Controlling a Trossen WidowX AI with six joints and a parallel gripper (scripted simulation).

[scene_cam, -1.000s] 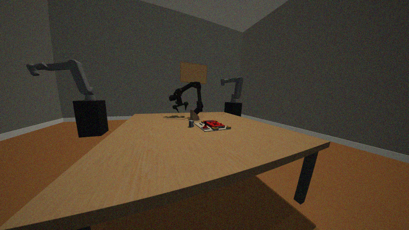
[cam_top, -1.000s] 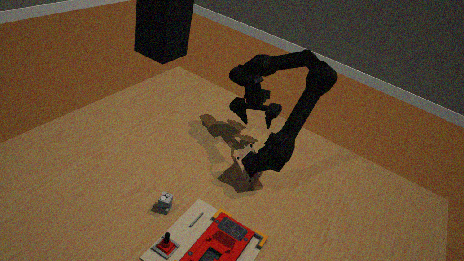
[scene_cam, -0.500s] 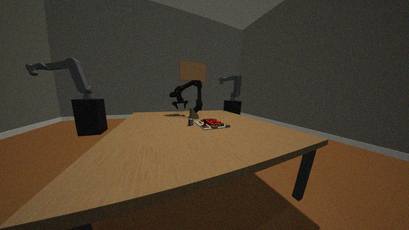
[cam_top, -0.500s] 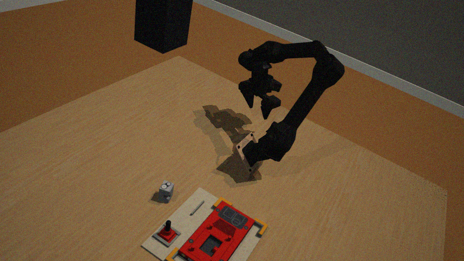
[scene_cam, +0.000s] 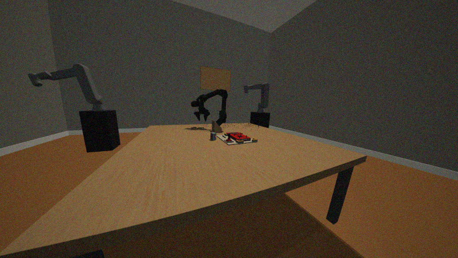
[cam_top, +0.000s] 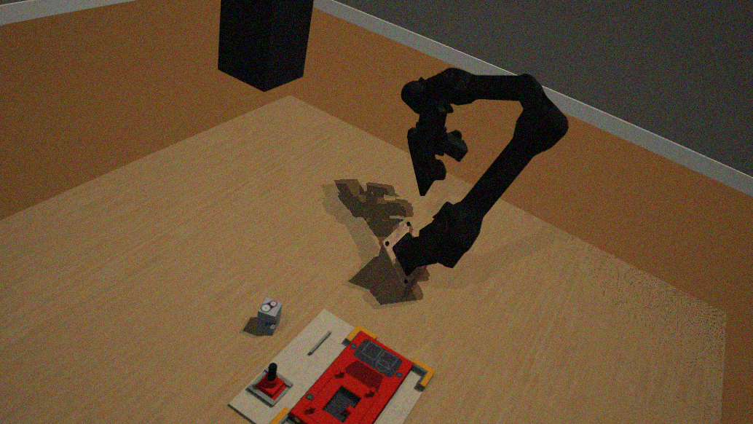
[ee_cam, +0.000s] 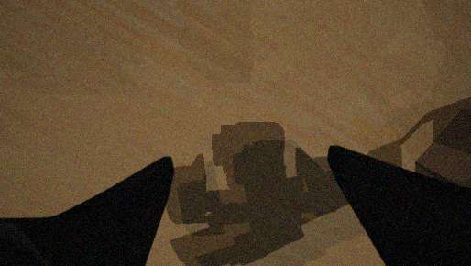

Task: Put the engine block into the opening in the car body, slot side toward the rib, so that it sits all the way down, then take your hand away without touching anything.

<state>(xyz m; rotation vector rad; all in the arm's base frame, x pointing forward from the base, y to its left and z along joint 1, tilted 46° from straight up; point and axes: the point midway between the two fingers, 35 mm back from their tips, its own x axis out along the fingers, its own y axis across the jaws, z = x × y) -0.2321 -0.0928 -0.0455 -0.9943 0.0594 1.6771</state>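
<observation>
Right now my gripper tip is 510 mm short of the grey engine block, 20 mm to the left of it and 40 mm above it. Round my gripper tip: grey base plate: 540 mm ahead, 160 mm to the left, 60 mm below.
</observation>
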